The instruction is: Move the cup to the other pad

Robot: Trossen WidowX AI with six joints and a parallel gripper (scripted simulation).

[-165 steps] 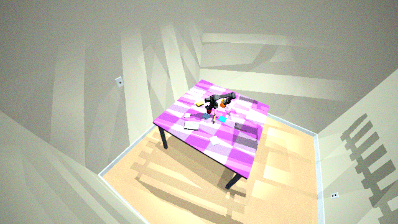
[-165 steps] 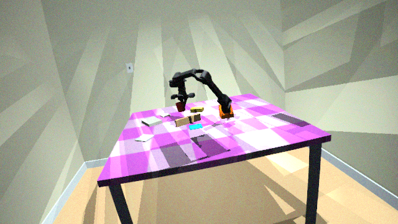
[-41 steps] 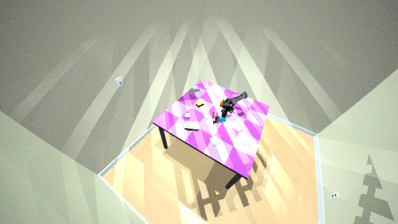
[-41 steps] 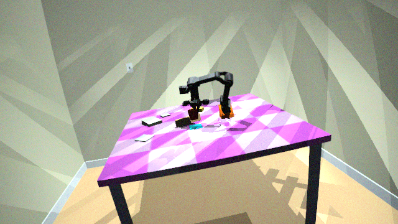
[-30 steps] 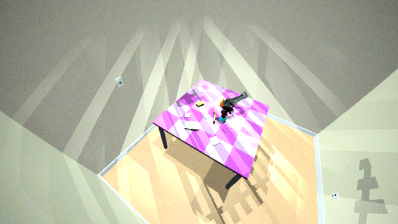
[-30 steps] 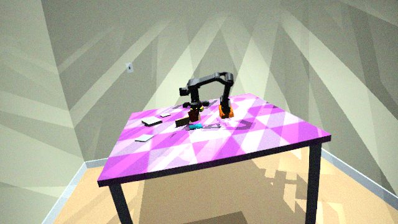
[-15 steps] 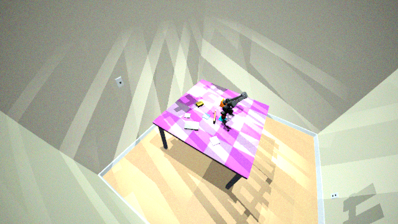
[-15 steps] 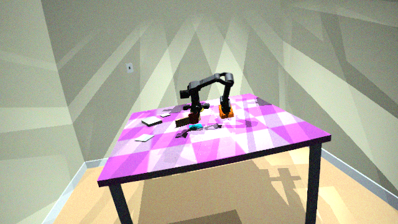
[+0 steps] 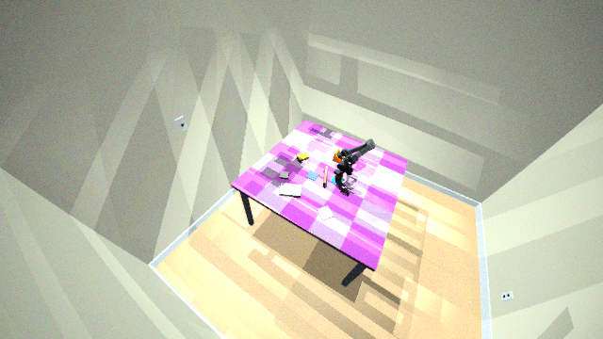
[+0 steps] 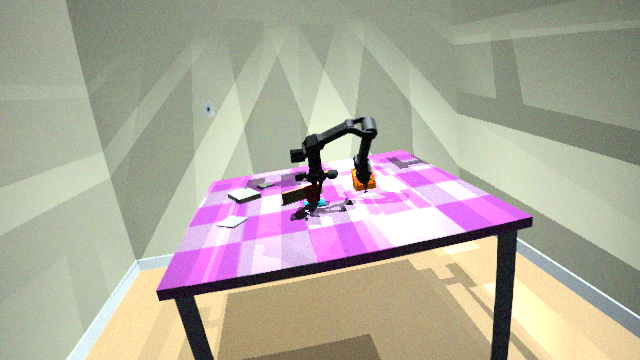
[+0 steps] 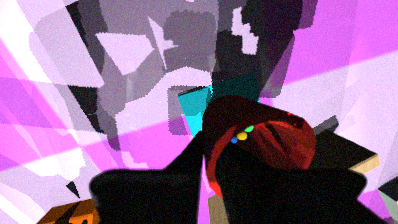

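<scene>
My gripper tip is 30 mm short of the cup and 10 mm to the left of it. From my gripper tip the other things lie so: yellow block 430 mm to the right, 50 mm behind, 40 mm below; pale tile 400 mm ahead, 50 mm below, 40 mm to the left; wooden block 130 mm to the right, 60 mm ahead, 30 mm below.
</scene>
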